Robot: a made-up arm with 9 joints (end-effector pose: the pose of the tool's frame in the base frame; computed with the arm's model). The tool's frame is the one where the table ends. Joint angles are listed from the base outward.
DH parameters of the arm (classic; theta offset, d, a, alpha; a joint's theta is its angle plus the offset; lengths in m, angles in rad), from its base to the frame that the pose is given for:
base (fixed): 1.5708 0.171 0 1.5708
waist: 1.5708 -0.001 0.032 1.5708
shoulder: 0 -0.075 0.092 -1.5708
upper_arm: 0 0.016 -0.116 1.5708
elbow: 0 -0.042 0.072 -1.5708
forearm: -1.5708 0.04 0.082 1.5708
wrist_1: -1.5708 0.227 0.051 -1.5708
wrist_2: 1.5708 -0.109 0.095 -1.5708
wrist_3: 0 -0.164 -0.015 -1.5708
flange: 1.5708 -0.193 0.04 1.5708
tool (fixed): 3.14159 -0.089 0 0
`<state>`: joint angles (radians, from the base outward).
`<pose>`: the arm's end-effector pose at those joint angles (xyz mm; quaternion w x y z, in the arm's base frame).
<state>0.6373 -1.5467 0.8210 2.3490 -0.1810 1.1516 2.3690 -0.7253 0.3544</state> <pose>-17.0 -5.8 257.7 0.3660 0.0084 0.8885 0.2768</pose>
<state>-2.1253 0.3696 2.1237 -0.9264 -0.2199 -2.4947 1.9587 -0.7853 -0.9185</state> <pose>20.8 182.1 150.7 0.2517 0.8729 -0.2719 0.3174</pose>
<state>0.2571 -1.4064 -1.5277 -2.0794 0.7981 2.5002 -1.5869 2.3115 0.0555</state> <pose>434.5 49.1 -26.8 0.3167 0.1143 0.6573 -0.6743</pose>
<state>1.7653 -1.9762 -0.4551 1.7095 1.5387 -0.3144 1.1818 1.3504 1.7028</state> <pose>148.6 -231.8 -91.9 0.3560 -0.7994 -0.3858 0.2922</pose>
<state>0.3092 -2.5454 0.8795 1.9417 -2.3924 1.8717 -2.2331 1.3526 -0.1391</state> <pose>61.1 -367.1 752.0 0.4316 0.8217 0.2869 -0.2372</pose>
